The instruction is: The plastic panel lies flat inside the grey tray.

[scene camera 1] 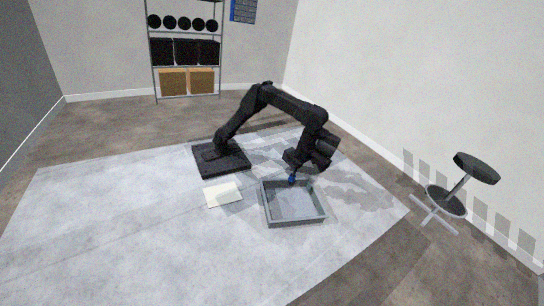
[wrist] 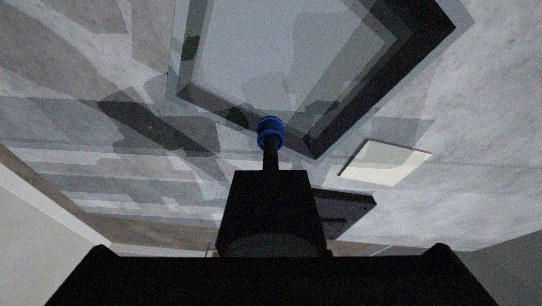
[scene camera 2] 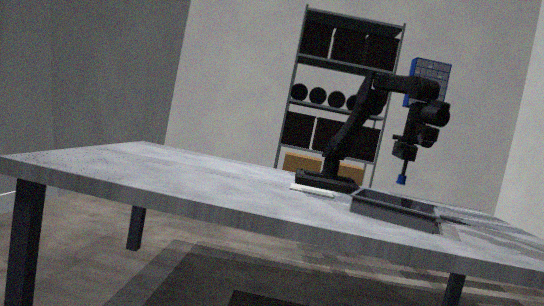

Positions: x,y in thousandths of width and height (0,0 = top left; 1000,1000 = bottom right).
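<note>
A grey tray (scene camera 1: 527,665) is visible, as is the same grey tray (wrist: 599,250). A plastic panel (scene camera 1: 402,639) rests on the table; also visible is the plastic panel (wrist: 698,531). My suction cup (wrist: 495,404) carries nothing and is 100 mm from the middle of the grey tray, above it.
</note>
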